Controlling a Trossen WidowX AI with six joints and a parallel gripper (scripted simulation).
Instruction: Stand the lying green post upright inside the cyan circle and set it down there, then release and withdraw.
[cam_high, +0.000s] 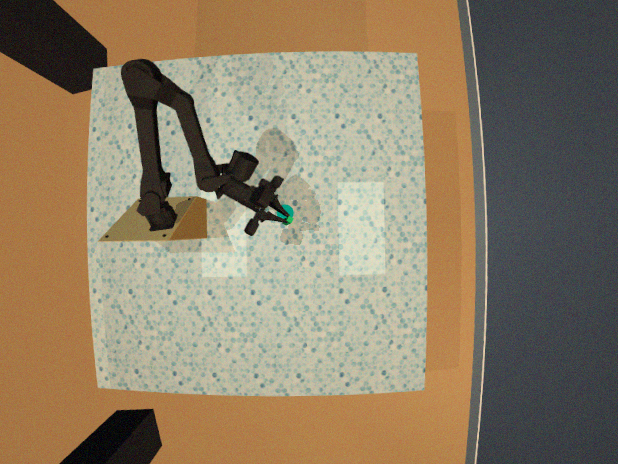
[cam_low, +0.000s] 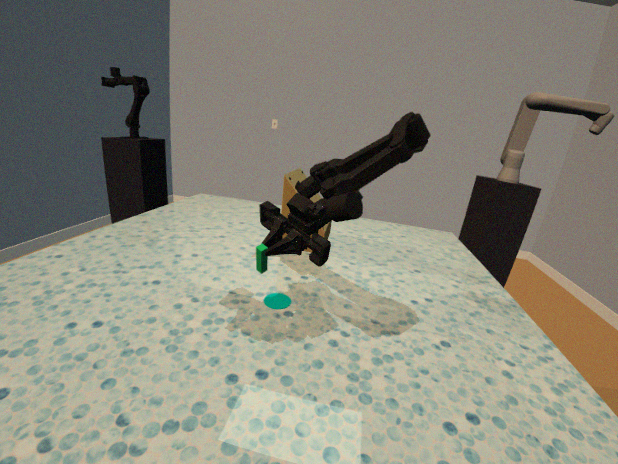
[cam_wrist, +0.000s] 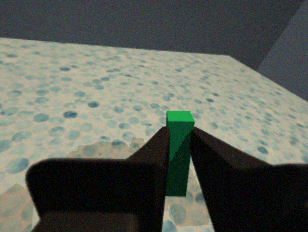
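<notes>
Now: gripper tip 120 mm above the cyan circle, 30 mm to the right of it and 20 mm past it. Round my gripper tip: green post 20 mm below, 10 mm behind.
</notes>
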